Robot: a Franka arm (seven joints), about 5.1 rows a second.
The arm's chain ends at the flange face. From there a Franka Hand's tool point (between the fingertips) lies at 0.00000 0.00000 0.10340 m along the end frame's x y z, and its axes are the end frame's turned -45 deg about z.
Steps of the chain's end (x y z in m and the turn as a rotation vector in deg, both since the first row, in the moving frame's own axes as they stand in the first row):
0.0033 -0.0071 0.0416 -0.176 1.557 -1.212
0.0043 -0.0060 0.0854 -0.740 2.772 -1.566
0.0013 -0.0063 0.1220 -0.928 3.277 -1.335
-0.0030 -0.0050 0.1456 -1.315 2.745 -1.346
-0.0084 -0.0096 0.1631 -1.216 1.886 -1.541
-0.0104 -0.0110 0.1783 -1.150 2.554 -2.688
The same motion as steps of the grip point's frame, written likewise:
0.0091 -0.0005 0.0416 -1.225 0.977 -1.212
0.0099 0.0032 0.0853 -2.483 1.437 -1.566
0.0084 0.0018 0.1218 -2.973 1.661 -1.335
0.0033 -0.0005 0.1455 -2.871 1.011 -1.346
0.0018 -0.0088 0.1630 -2.193 0.474 -1.541
0.0023 -0.0105 0.1782 -2.619 0.993 -2.688

